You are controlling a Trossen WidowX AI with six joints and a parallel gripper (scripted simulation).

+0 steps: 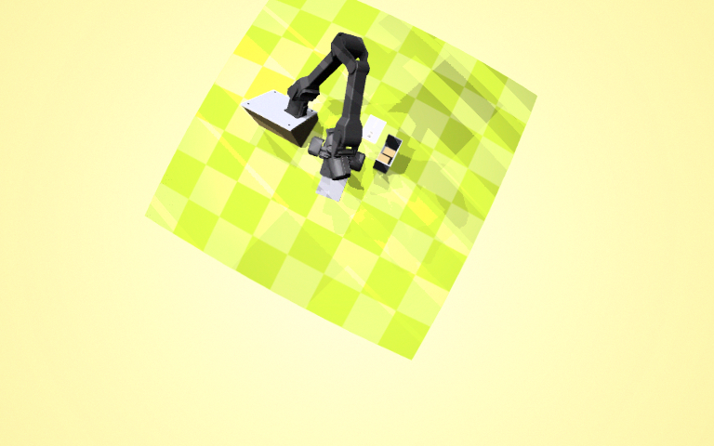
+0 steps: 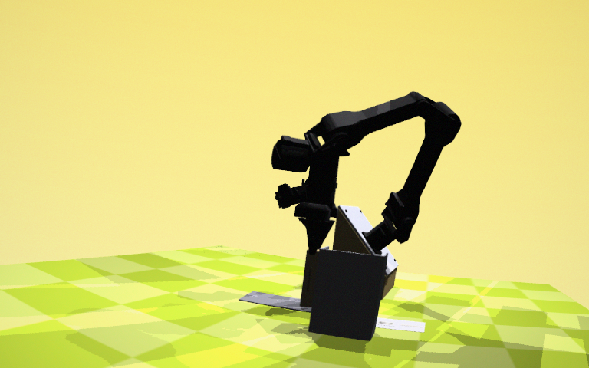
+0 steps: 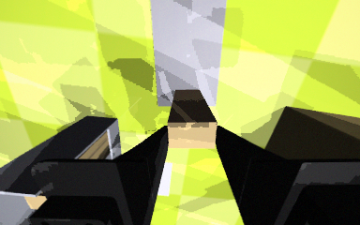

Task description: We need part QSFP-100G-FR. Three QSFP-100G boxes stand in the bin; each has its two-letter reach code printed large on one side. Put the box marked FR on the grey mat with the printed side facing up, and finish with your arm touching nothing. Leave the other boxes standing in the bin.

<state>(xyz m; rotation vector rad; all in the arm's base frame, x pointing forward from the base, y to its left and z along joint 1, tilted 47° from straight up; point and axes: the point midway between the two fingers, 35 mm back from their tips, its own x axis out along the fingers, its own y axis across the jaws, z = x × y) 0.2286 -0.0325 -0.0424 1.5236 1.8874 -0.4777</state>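
Now: the grey mat 11 cm below my gripper tip, 6 cm to the right of it and 1 cm ahead of it. Also, from my gripper tip: thin white slab (21 cm to the left, 11 cm below, 2 cm ahead).
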